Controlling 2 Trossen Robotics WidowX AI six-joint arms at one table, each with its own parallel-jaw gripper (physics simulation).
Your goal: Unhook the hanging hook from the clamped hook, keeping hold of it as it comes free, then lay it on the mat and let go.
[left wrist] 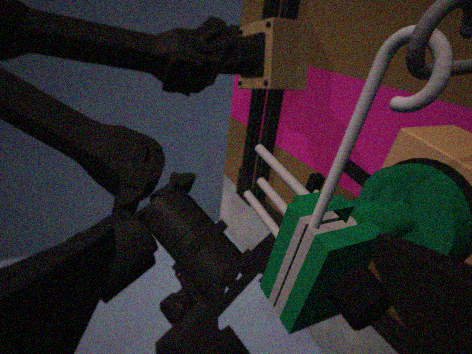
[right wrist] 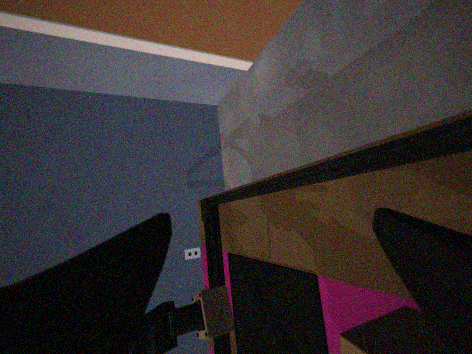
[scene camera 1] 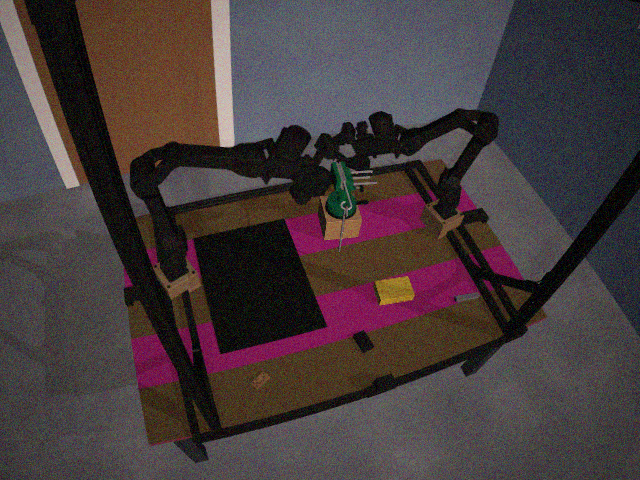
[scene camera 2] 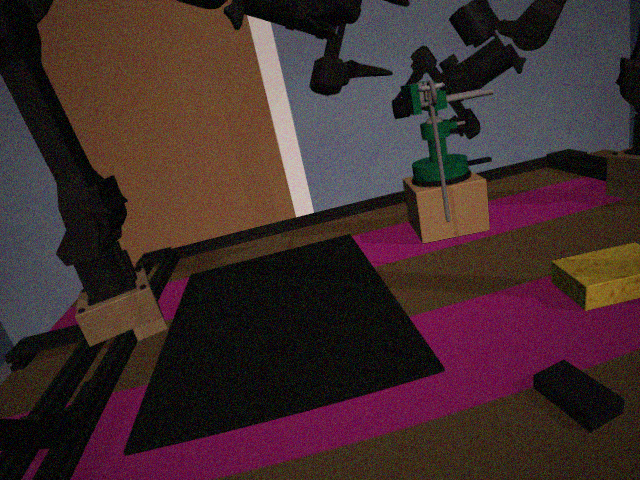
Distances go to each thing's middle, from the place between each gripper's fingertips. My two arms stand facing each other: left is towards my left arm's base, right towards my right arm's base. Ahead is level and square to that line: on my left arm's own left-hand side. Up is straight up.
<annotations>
The wooden block (scene camera 2: 468, 201) lies 160 mm behind my right hand, 130 mm below it and 20 mm to the left of it. Also, from my right hand: black mat (scene camera 2: 277, 335) (320 mm to the left, 290 mm behind, 170 mm below); then small black block (scene camera 2: 588, 402) (560 mm behind, 170 mm below, 90 mm to the left).
My left hand is 260 mm above the wooden block, 60 mm to the left of it and 60 mm short of it. Also, from my left hand: black mat (300 mm below, 250 mm to the left, 70 mm behind); small black block (340 mm behind, 290 mm below, 20 mm to the left).
</annotations>
